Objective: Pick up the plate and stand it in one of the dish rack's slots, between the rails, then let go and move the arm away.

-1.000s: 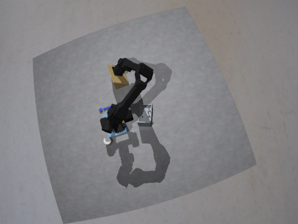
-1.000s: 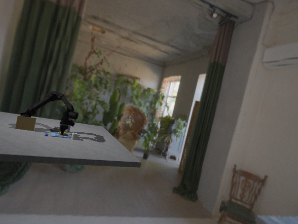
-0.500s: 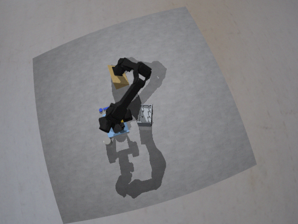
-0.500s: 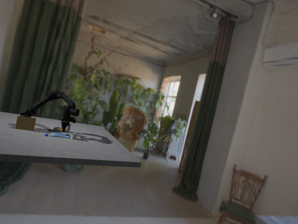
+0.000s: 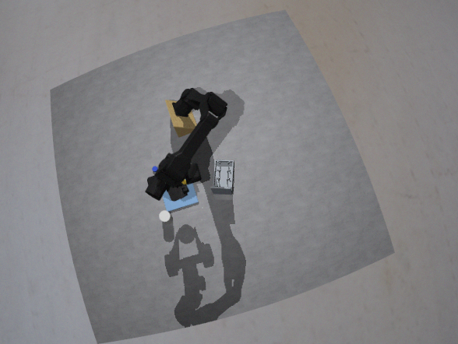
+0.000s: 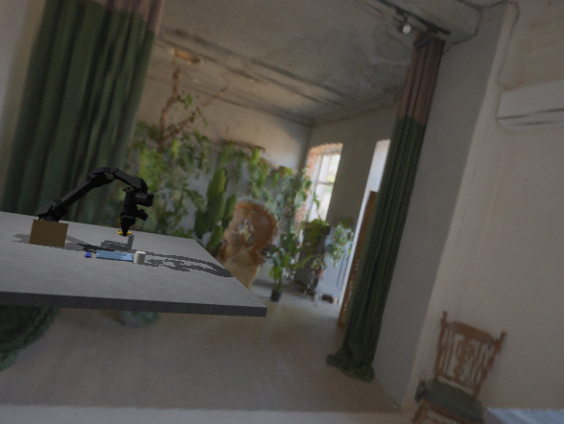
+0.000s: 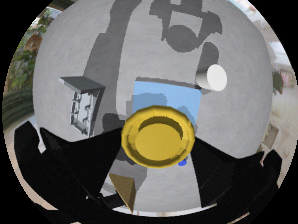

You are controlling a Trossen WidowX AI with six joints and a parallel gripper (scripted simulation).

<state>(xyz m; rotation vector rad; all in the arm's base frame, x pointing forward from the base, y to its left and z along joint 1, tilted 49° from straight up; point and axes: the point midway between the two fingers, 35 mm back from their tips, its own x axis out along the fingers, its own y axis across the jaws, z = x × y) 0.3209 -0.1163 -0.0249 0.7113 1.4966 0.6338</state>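
Right now my gripper tip is 17 cm to the right of the grey dish rack and 8 cm above it. From my gripper tip the other things lie so: blue flat board 2 cm behind, 2 cm to the right, 10 cm below; then yellow plate 1 cm above; then white cup 7 cm ahead, 9 cm to the right, 8 cm below.
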